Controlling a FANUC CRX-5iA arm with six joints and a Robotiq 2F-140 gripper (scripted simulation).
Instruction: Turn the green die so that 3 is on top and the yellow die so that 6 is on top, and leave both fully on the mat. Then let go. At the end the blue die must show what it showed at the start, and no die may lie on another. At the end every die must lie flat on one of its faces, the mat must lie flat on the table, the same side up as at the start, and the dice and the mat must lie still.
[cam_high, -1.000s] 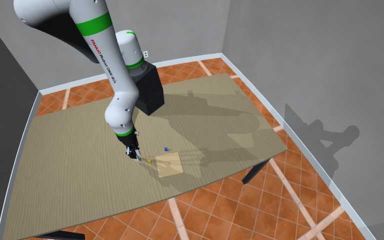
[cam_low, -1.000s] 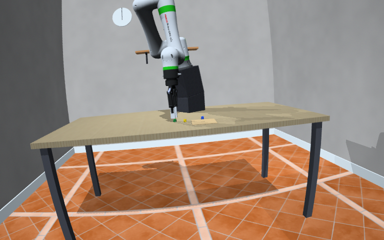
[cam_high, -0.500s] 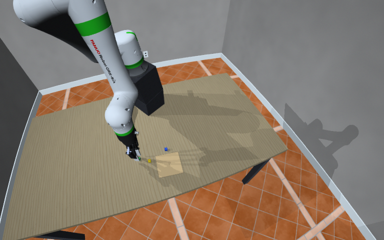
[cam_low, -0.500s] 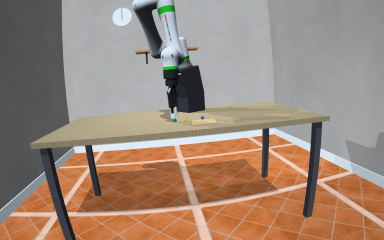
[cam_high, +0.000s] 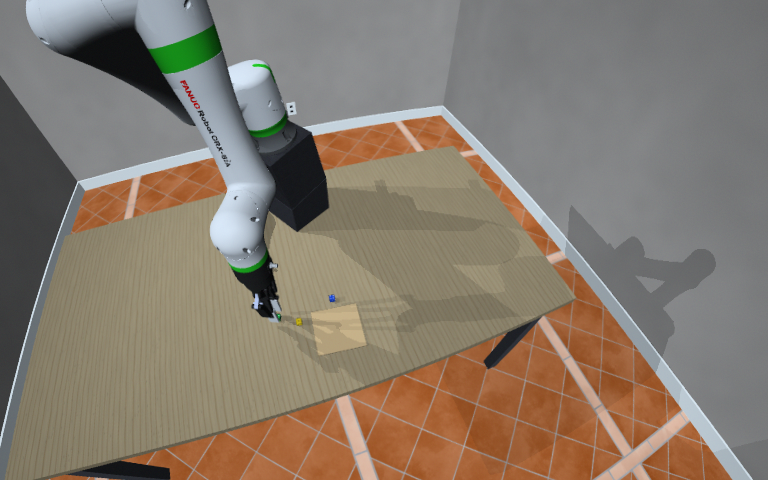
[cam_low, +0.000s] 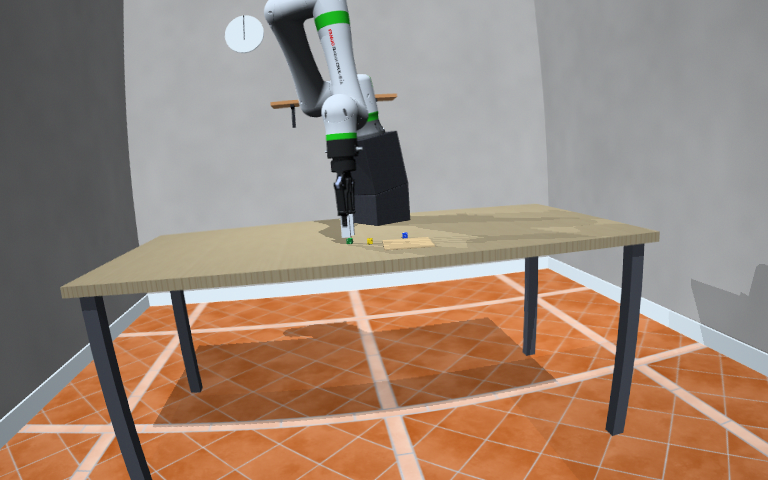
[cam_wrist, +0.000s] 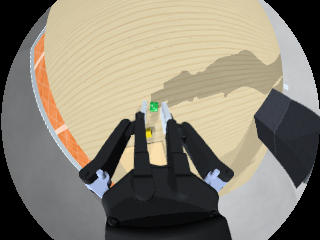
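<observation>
The green die lies 5 cm below my hand. The rest, counted from my hand: tan mat 8 cm ahead, 17 cm to the left, 5 cm below; then blue die 2 cm behind, 17 cm to the left, 5 cm below; then yellow die 3 cm ahead, 6 cm to the left, 5 cm below.
</observation>
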